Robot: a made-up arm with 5 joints.
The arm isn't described. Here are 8 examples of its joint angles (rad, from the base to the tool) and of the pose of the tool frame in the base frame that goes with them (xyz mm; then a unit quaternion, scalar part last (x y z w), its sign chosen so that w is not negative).
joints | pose
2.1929 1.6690 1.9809 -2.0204 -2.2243 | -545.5 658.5 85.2 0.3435 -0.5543 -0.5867 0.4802
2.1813 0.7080 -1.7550 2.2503 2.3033 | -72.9 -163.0 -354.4 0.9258 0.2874 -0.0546 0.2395
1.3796 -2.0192 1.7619 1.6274 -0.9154 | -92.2 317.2 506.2 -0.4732 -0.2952 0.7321 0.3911
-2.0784 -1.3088 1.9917 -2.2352 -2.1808 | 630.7 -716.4 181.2 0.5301 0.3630 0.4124 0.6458
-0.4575 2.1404 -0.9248 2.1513 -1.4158 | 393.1 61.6 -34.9 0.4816 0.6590 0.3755 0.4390
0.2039 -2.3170 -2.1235 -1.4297 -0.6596 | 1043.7 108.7 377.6 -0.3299 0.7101 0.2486 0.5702
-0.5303 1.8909 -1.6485 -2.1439 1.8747 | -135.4 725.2 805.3 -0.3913 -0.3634 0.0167 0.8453
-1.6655 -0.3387 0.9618 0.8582 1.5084 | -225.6 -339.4 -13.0 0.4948 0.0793 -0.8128 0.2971
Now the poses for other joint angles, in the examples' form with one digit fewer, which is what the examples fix.
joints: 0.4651 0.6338 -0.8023 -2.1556 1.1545
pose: -687 -144 -250 0.715 0.249 -0.629 0.174
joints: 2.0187 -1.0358 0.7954 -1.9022 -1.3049
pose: 848 -225 17 0.449 0.349 0.602 0.561
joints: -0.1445 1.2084 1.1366 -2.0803 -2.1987
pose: -238 -715 145 -0.354 -0.727 0.560 0.181
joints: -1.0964 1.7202 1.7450 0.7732 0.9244
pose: -48 106 700 -0.495 -0.140 -0.845 0.146
